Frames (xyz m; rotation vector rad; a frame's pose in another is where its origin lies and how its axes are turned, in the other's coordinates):
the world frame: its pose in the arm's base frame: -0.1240 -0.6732 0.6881 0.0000 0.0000 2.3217
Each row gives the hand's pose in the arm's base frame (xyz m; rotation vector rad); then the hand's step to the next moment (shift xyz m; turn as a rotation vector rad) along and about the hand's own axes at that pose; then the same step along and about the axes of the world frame.
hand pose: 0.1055 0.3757 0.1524 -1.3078 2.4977 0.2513
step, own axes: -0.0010 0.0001 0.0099 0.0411 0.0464 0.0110
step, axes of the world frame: 0.0011 -0.0043 -0.0089 0.0382 0.0438 -0.0242
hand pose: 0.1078 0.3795 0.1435 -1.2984 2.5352 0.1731
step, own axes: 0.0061 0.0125 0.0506 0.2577 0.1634 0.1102
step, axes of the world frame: 0.0130 -0.0074 -0.0503 0.1157 0.2380 -0.1877
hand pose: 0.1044 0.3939 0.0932 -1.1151 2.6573 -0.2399
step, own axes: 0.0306 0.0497 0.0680 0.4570 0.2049 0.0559
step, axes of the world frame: 0.0300 0.0193 -0.0822 0.1562 0.4445 -0.1787
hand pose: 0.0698 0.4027 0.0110 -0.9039 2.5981 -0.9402
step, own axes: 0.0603 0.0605 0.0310 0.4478 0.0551 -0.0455
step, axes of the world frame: 0.0310 0.0575 -0.0632 0.1061 0.4409 -0.0047
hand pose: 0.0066 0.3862 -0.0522 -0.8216 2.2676 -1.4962
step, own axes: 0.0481 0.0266 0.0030 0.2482 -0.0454 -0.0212
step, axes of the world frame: 0.0128 0.0485 -0.0226 0.0236 0.2436 0.0648
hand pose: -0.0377 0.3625 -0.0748 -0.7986 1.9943 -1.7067
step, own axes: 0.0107 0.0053 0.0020 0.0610 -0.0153 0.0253
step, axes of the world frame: -0.0005 0.0111 -0.0049 -0.0249 0.0613 0.0146
